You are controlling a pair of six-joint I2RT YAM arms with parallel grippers.
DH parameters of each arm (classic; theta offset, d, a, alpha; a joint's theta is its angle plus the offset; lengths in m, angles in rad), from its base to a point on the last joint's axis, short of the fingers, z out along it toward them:
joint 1: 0 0.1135 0.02 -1.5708
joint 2: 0 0 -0.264 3.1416
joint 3: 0.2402 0 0.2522 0
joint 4: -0.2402 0 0.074 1.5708
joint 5: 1.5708 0 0 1.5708
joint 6: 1.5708 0.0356 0 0
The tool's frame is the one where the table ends.
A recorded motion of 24 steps. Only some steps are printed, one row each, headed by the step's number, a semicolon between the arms.
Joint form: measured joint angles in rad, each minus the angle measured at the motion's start. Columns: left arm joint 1, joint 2, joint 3, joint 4, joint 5, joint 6; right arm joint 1, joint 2, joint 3, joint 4, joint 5, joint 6.
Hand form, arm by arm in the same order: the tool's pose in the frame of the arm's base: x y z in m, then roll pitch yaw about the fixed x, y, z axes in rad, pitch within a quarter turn. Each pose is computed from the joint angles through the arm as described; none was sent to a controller.
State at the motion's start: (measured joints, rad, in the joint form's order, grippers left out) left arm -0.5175 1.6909 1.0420 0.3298 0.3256 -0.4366; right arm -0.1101 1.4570 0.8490 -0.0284 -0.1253 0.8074
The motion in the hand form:
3: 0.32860 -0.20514 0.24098 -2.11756 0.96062 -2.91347; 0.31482 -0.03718 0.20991 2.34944 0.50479 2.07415
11: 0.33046 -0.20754 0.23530 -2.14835 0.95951 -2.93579; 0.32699 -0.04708 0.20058 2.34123 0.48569 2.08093
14: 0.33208 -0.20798 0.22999 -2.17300 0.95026 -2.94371; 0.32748 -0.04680 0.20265 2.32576 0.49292 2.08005
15: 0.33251 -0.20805 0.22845 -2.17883 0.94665 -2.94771; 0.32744 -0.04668 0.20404 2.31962 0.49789 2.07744
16: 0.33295 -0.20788 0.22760 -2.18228 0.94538 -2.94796; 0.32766 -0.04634 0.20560 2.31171 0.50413 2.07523
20: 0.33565 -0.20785 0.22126 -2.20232 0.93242 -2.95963; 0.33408 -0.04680 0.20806 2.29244 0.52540 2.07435
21: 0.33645 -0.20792 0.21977 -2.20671 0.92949 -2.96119; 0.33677 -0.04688 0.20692 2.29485 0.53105 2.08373
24: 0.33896 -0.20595 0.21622 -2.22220 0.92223 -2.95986; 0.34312 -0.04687 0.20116 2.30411 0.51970 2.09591
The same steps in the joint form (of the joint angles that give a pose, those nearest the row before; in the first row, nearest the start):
3: -0.0103 0.0080 0.0073 -0.0012 0.0099 0.0072; -0.0244 0.0359 0.0008 0.0004 -0.0263 -0.0160
11: -0.0141 0.0263 0.0110 -0.0027 -0.0004 0.0172; -0.0538 0.1057 0.0286 0.0347 -0.0698 -0.0259
14: -0.0141 0.0397 0.0111 -0.0057 -0.0133 0.0172; -0.0534 0.1022 0.0286 0.0462 -0.0763 -0.0275
15: -0.0137 0.0435 0.0111 -0.0068 -0.0137 0.0172; -0.0530 0.0988 0.0286 0.0500 -0.0759 -0.0278
16: -0.0130 0.0458 0.0111 -0.0069 -0.0156 0.0172; -0.0519 0.0958 0.0290 0.0557 -0.0759 -0.0286
20: -0.0095 0.0641 0.0130 -0.0080 -0.0168 0.0172; -0.0504 0.1137 0.0481 0.0789 -0.0778 -0.0382
21: -0.0088 0.0691 0.0141 -0.0080 -0.0179 0.0168; -0.0496 0.1259 0.0553 0.0839 -0.0805 -0.0473
24: -0.0019 0.0786 0.0153 -0.0110 -0.0252 0.0164; -0.0473 0.1610 0.0713 0.0896 -0.0870 -0.0473

